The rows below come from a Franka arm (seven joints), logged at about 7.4 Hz.
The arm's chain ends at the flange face. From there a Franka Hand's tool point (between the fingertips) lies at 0.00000 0.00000 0.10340 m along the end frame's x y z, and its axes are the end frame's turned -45 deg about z.
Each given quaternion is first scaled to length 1.
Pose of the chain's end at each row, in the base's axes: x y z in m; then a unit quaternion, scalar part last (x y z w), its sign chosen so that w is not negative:
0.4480 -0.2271 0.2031 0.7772 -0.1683 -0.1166 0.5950
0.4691 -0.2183 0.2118 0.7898 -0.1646 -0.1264 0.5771
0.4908 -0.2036 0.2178 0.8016 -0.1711 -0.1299 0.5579
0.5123 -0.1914 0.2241 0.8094 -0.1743 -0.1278 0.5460
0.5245 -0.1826 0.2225 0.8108 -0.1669 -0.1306 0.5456
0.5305 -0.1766 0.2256 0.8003 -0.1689 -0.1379 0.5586
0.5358 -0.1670 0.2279 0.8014 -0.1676 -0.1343 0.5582
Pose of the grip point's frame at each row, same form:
0.4086 -0.3187 0.1757 0.7825 0.1419 -0.3354 0.5051
0.4288 -0.3083 0.1806 0.7927 0.1502 -0.3376 0.4848
0.4495 -0.2915 0.1823 0.8061 0.1487 -0.3335 0.4657
0.4712 -0.2782 0.1857 0.8145 0.1487 -0.3270 0.4555
0.4838 -0.2696 0.1842 0.8130 0.1561 -0.3295 0.4541
0.4882 -0.2642 0.1907 0.8040 0.1502 -0.3412 0.4633
0.4942 -0.2549 0.1927 0.8046 0.1518 -0.3377 0.4643

